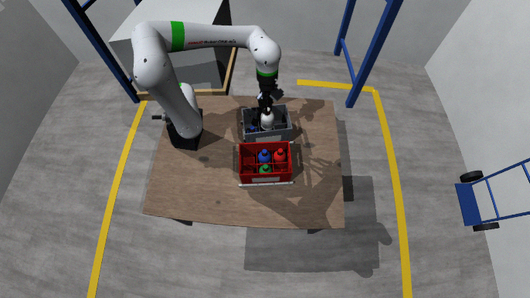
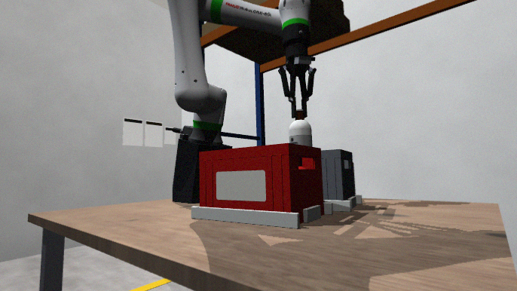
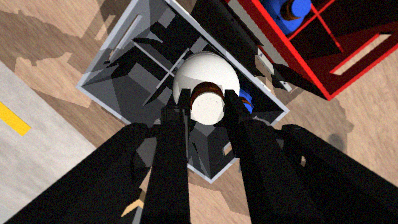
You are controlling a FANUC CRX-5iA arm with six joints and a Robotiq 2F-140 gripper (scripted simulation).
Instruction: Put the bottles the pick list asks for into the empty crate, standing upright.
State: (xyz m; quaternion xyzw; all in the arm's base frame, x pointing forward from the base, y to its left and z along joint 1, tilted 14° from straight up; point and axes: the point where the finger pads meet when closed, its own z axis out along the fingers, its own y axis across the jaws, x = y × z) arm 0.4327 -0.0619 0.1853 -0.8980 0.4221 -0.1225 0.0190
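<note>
The white bottle lies 80 mm below my hand. The rest, counted from my hand: grey crate 240 mm below, 40 mm to the left; red bottle 240 mm below, 170 mm to the right, 50 mm ahead; blue bottle 240 mm below, 90 mm behind.
</note>
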